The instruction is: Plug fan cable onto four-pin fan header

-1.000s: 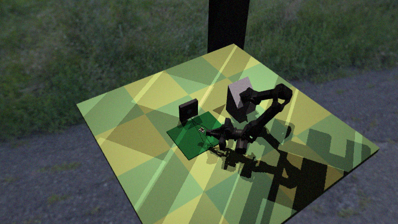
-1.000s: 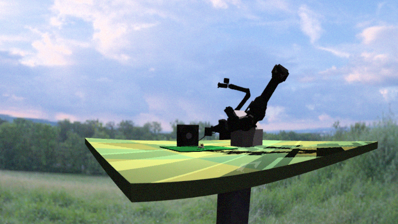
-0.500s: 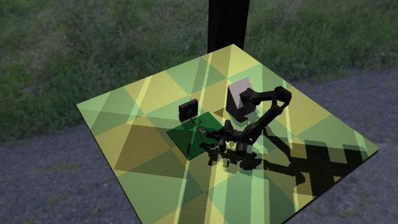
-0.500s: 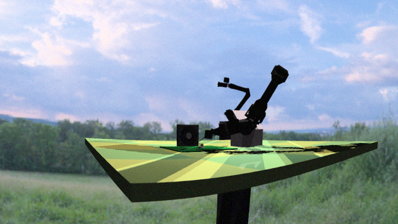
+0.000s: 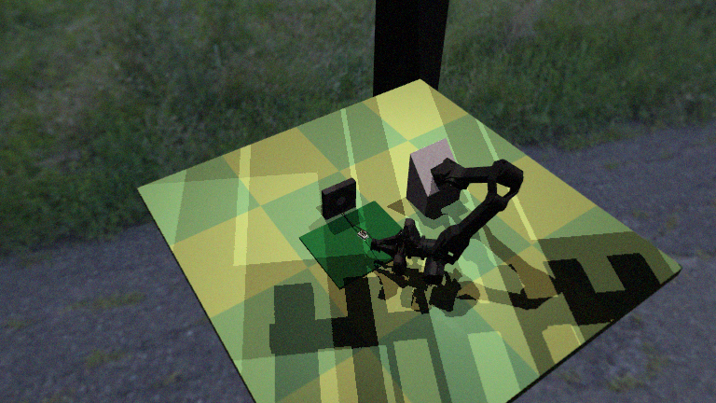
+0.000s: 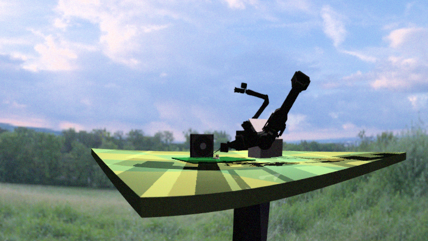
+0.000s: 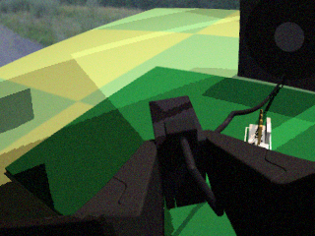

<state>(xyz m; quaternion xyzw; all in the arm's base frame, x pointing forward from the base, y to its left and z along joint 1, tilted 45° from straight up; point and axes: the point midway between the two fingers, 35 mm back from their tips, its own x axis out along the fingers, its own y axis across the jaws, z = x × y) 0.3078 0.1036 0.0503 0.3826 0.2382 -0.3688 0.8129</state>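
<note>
My gripper tip is 90 mm to the left of the green board, 80 mm above it and 10 mm short of it. Also, from my gripper tip: black plug 10 mm below; black fan 230 mm to the right, 20 mm behind, 10 mm below.
</note>
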